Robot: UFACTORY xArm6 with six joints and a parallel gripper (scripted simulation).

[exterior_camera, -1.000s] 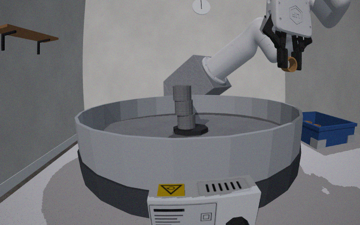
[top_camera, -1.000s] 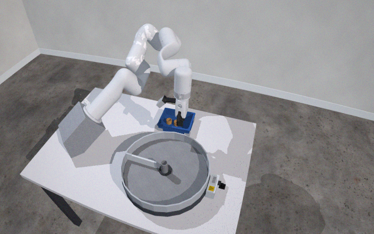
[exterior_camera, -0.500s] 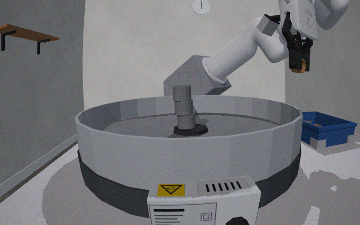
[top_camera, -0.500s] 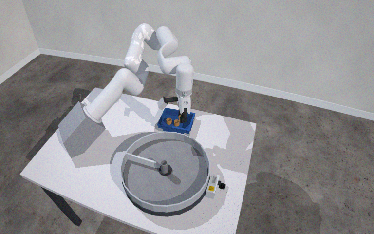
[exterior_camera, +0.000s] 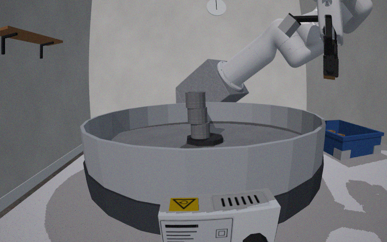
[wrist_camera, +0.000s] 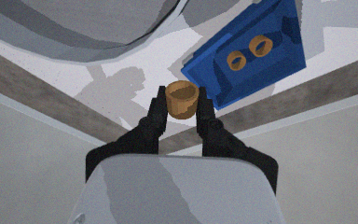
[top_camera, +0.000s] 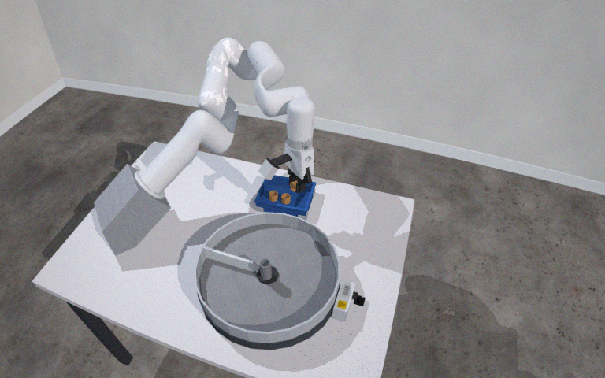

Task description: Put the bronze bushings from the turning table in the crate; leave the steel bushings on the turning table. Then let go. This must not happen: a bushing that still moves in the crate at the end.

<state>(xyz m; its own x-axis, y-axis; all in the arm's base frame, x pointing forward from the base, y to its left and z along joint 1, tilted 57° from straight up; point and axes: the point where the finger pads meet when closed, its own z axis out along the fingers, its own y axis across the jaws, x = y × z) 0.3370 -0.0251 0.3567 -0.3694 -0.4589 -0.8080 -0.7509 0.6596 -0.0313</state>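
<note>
The blue crate lies 170 mm below my hand, 90 mm behind it and 70 mm to the left of it. The rest, counted from my hand: turning table (260 mm to the right, 140 mm below, 60 mm ahead).
</note>
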